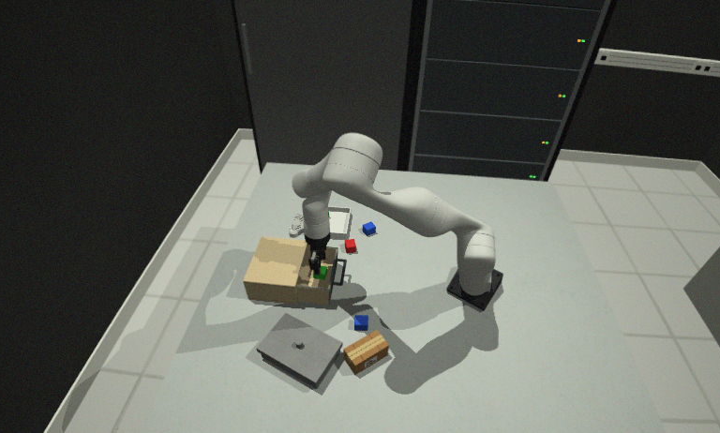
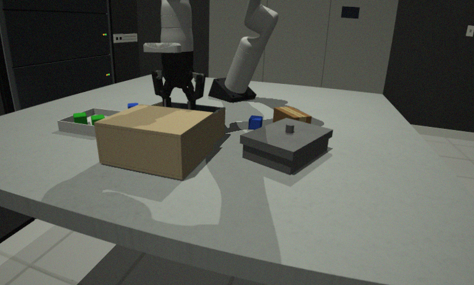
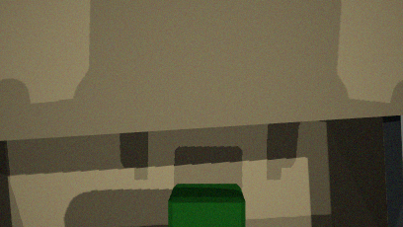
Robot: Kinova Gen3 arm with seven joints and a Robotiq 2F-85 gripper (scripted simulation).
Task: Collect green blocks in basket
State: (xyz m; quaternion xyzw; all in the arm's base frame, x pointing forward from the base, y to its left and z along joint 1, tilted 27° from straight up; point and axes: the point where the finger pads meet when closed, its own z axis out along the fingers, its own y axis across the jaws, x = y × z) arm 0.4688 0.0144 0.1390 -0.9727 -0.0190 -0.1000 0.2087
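Right now my hand is 10 mm short of the cabinet drawer, 20 mm to the right of it and 40 mm above it. The rest, counted from my hand: basket 50 mm ahead, 260 mm to the right, 60 mm below; light wooden cabinet 70 mm ahead, 30 mm to the left, 30 mm below; red block 60 mm behind, 150 mm to the right, 60 mm below.
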